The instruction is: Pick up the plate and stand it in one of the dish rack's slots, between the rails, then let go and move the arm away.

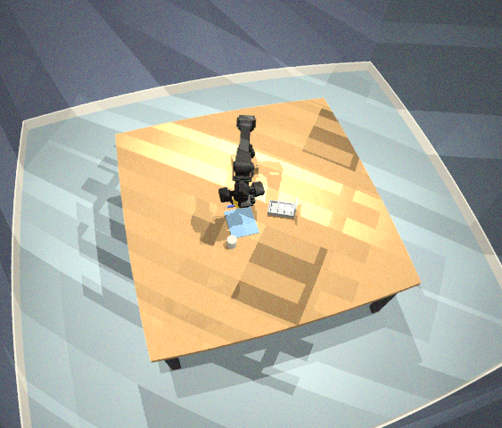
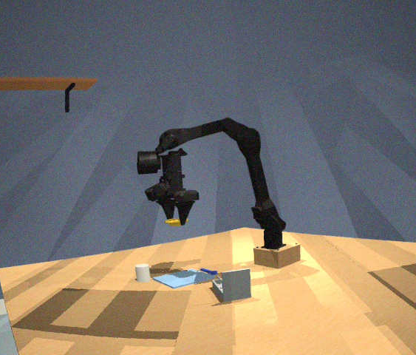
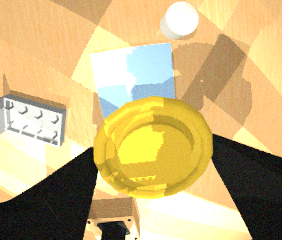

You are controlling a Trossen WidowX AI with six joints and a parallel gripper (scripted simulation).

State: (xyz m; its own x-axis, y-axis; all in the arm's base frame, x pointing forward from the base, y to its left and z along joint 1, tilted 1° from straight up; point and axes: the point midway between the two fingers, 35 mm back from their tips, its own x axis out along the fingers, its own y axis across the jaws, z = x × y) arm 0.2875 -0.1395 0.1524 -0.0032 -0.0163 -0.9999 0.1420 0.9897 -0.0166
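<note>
My gripper tip is now 220 mm to the right of the grey dish rack and 150 mm above it. Also, from my gripper tip: white cup (150 mm below, 90 mm ahead, 80 mm to the right); yellow plate (10 mm above); mat (170 mm below, 10 mm to the left).
</note>
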